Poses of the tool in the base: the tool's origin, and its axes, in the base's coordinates. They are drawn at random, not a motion.
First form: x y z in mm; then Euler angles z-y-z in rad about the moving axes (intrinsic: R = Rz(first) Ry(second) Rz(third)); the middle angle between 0 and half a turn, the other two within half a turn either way.
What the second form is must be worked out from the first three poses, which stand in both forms.
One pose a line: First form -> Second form
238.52, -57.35, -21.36, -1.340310, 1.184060, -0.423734 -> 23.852, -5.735, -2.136, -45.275, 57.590, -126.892
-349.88, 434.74, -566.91, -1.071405, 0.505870, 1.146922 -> -34.988, 43.474, -56.691, 26.790, 11.496, 7.073
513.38, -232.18, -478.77, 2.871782, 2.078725, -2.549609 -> 51.338, -23.218, -47.877, -134.930, -46.475, 110.419
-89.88, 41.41, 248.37, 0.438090, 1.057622, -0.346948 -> -8.988, 4.141, 24.837, -31.106, 55.013, -11.270
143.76, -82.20, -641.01, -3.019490, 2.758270, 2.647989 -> 14.376, -8.220, -64.101, 169.183, -19.230, -142.885
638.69, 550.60, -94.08, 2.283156, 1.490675, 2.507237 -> 63.869, 55.060, -9.408, 82.285, -53.405, -132.977
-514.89, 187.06, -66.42, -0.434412, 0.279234, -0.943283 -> -51.489, 18.706, -6.642, -13.067, 9.313, -80.005
